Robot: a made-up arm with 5 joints.
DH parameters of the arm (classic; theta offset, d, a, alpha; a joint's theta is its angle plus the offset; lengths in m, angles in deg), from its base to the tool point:
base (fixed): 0 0.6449 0.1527 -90
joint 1: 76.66 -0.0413 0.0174 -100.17
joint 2: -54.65 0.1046 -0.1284 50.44
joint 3: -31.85 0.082 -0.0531 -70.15
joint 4: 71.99 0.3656 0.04 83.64
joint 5: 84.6 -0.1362 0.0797 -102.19
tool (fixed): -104.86 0.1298 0 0
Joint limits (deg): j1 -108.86..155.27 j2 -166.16..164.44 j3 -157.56..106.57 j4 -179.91..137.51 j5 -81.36..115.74
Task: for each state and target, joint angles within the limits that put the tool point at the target. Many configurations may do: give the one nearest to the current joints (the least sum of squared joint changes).
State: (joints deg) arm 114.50 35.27 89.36 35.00 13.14
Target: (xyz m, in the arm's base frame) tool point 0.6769 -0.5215 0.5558
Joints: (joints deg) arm 145.84 -3.18 82.92 26.38 -24.00
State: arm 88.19 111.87 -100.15 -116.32 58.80
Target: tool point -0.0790 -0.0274 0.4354
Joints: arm 85.26 116.44 -109.57 -119.91 26.08
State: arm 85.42 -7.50 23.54 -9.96 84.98
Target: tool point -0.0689 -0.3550 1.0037
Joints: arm 71.70 -14.89 5.85 -8.25 69.80
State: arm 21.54 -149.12 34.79 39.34 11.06
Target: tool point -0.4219 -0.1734 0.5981
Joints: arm 29.87 -148.92 13.80 54.87 42.40
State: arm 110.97 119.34 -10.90 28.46 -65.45
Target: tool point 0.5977 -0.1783 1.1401
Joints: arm 130.45 108.11 1.03 31.44 -63.40
